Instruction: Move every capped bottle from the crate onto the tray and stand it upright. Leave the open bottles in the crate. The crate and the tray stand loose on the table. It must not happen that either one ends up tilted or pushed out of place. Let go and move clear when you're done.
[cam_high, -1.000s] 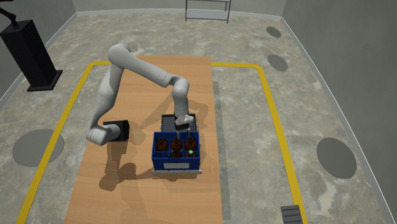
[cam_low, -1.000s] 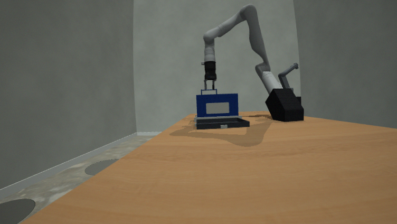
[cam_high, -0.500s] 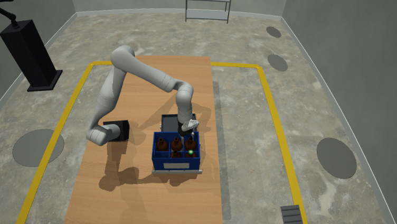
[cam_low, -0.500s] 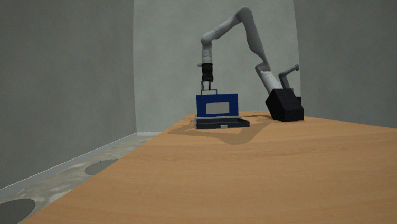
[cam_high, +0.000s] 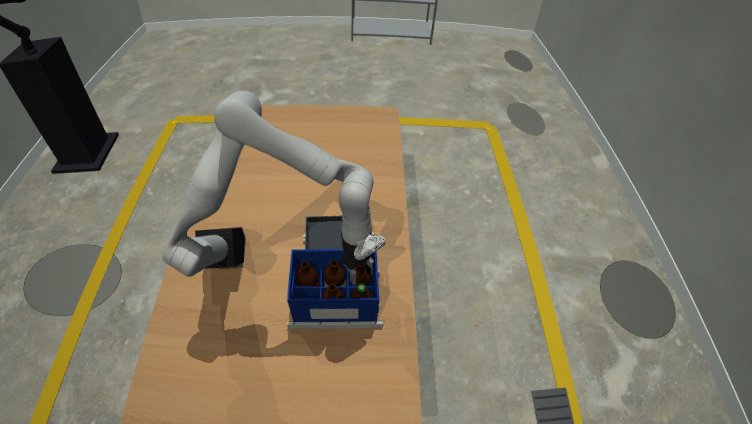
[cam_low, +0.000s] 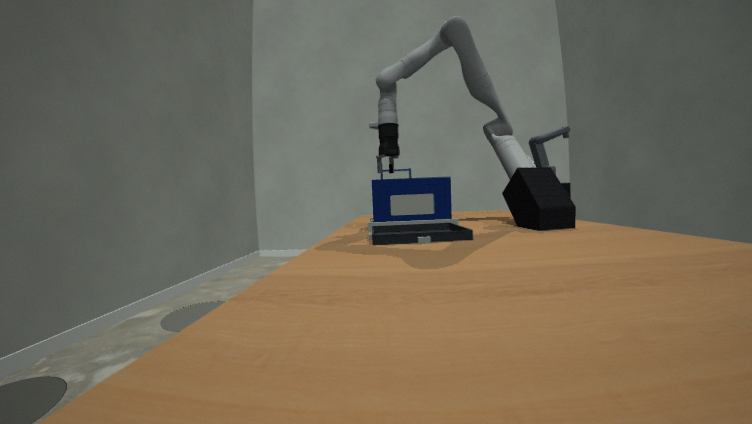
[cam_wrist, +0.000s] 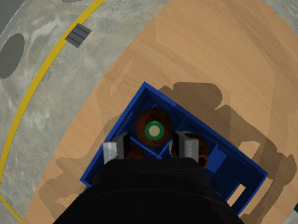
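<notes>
My gripper is now 1 cm to the left of the brown bottle and 14 cm above it. Round my hand: crate (8 cm behind, 4 cm to the left, 14 cm below); then dark grey tray (6 cm behind, 30 cm to the left, 21 cm below).
</notes>
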